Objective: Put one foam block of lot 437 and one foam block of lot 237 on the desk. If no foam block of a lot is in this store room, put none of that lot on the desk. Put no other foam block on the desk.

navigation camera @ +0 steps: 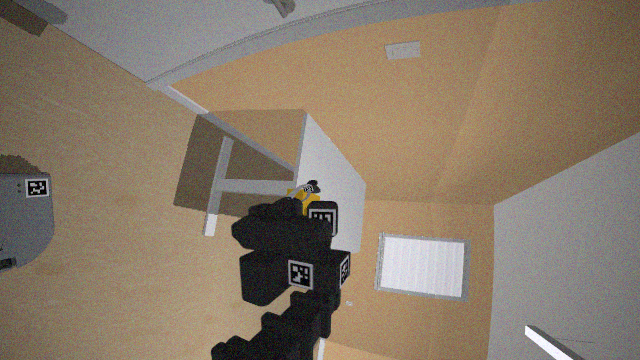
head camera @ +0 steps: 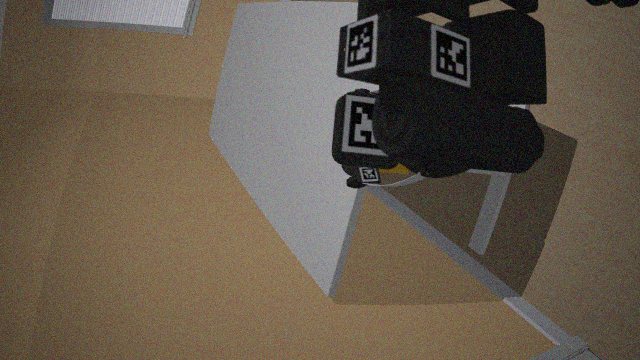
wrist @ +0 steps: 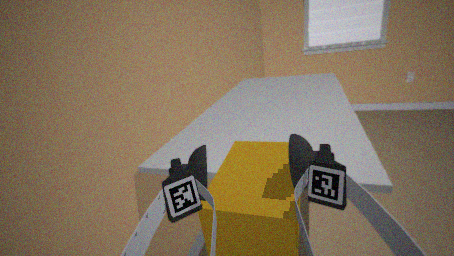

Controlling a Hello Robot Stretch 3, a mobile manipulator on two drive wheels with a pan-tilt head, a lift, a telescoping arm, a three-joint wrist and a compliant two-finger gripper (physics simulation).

my gripper: navigation camera 314, 203; head camera; wrist
same spot on desk: (navigation camera: 318, 158) = (head camera: 311, 202)
same spot on my gripper: (head camera: 360, 177) = (wrist: 172, 181)
